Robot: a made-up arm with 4 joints. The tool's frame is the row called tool.
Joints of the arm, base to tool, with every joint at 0 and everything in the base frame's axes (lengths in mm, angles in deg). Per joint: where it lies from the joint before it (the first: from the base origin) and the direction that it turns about. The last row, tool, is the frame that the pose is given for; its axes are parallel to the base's.
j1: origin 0 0 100 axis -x
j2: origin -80 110 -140 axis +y
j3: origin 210 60 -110 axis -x
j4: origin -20 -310 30 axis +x
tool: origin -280 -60 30
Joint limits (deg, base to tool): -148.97..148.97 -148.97..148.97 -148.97..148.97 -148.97..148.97
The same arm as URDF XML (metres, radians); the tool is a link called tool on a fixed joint. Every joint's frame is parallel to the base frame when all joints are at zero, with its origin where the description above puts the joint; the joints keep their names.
<robot name="arm">
<link name="base_link"/>
<link name="link1"/>
<link name="link2"/>
<link name="link3"/>
<link name="link4"/>
<link name="tool"/>
<joint name="j1" type="revolute"><parent link="base_link"/><child link="link1"/><origin xyz="0.0000 0.0000 0.1000"/><axis xyz="-1 0 0"/><limit lower="-2.6000" upper="2.6000"/></joint>
<joint name="j2" type="revolute"><parent link="link1"/><child link="link2"/><origin xyz="-0.0800 0.1100 -0.1400"/><axis xyz="0 1 0"/><limit lower="-2.6000" upper="2.6000"/></joint>
<joint name="j3" type="revolute"><parent link="link2"/><child link="link3"/><origin xyz="0.2100 0.0600 -0.1100"/><axis xyz="-1 0 0"/><limit lower="-2.6000" upper="2.6000"/></joint>
<joint name="j4" type="revolute"><parent link="link3"/><child link="link4"/><origin xyz="-0.0200 -0.3100 0.0300"/><axis xyz="1 0 0"/><limit lower="-2.6000" upper="2.6000"/></joint>
<joint name="tool_fixed" type="fixed"><parent link="link4"/><child link="tool"/><origin xyz="-0.2800 -0.0600 0.0300"/></joint>
</robot>

